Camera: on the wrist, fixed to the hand. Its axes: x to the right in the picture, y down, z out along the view.
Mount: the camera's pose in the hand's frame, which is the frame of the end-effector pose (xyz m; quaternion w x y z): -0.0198 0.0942 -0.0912 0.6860 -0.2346 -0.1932 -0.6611
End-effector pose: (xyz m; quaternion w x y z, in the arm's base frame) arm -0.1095 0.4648 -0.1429 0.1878 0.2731 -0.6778 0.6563
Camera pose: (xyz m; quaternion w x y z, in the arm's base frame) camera -0.1616 0.5567 -0.2230 0.4958 0.7182 -0.4747 0.1143
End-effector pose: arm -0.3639 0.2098 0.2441 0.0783 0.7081 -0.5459 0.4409
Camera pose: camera -0.4927 0.2409 0.2498 0.4059 0.9135 -0.0249 -0.0142
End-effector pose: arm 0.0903 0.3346 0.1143 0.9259 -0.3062 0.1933 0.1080
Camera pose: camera 0.0158 0.3518 0.0059 0.6720 -0.5342 -0.2740 -0.4335
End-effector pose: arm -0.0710 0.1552 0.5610 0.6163 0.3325 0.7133 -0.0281
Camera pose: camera -0.1012 0.2607 0.6354 0.6200 -0.3935 0.5967 -0.3236
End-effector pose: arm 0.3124 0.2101 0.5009 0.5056 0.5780 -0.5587 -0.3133
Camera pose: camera 0.3624 0.2633 0.6116 0.1674 0.5867 -0.0253 -0.7919
